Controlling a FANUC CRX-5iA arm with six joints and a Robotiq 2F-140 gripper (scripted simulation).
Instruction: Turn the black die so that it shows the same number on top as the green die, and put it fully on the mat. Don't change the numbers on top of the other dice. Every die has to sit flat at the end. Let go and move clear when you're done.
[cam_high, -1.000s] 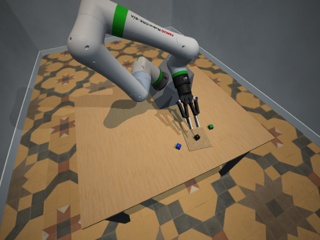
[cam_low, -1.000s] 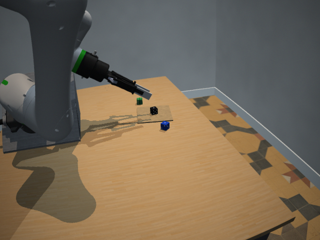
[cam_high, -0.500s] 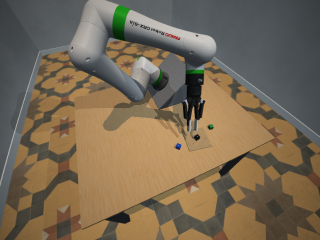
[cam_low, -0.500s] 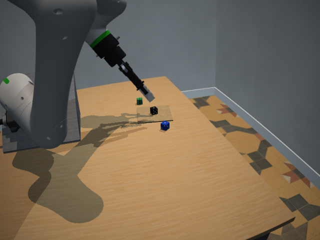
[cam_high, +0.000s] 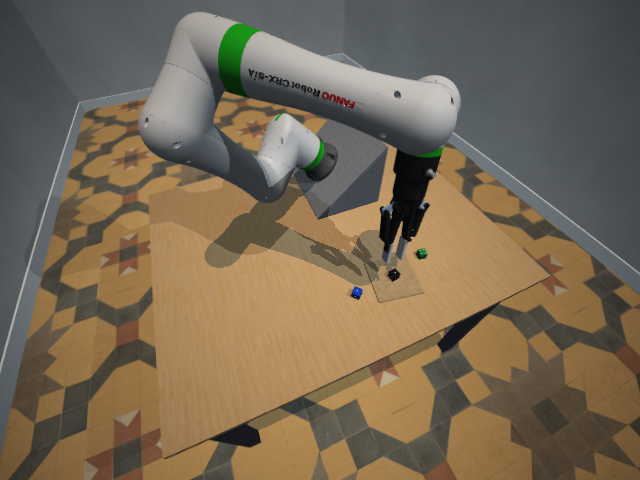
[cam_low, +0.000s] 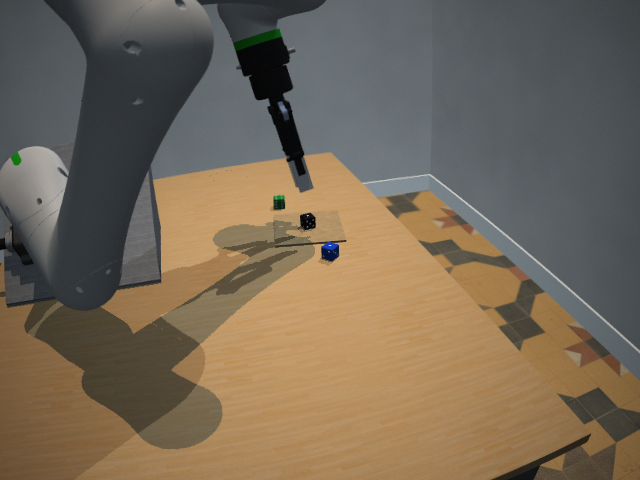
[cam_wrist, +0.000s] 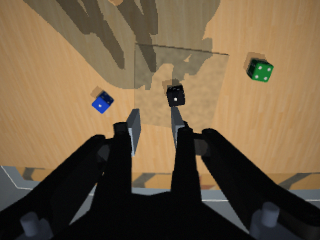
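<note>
Right now my hand is 12 cm above the black die, 1 cm to the right of it and 1 cm short of it. From my hand the other things lie so: green die: 14 cm to the left, 12 cm below, 2 cm behind; then tan mat: 13 cm below, 1 cm to the left, 1 cm ahead; then blue die: 12 cm below, 11 cm to the right, 2 cm ahead.
</note>
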